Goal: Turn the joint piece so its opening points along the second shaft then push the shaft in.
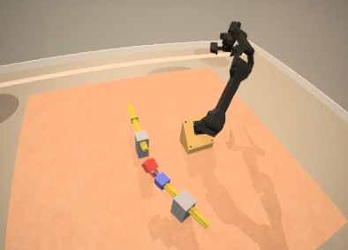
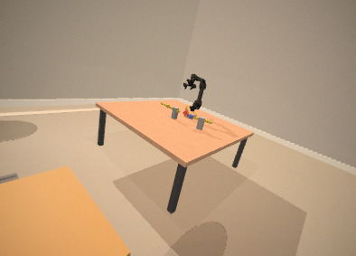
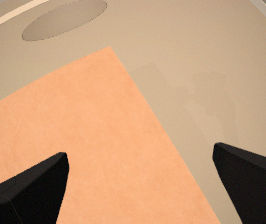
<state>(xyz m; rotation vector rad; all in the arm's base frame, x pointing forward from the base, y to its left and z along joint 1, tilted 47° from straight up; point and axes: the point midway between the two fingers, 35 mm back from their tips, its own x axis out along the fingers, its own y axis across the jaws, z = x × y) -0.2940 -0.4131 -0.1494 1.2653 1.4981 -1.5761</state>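
Now: the red joint piece 590 mm ahead of my gripper tip, 570 mm to the left of it and 120 mm below it.
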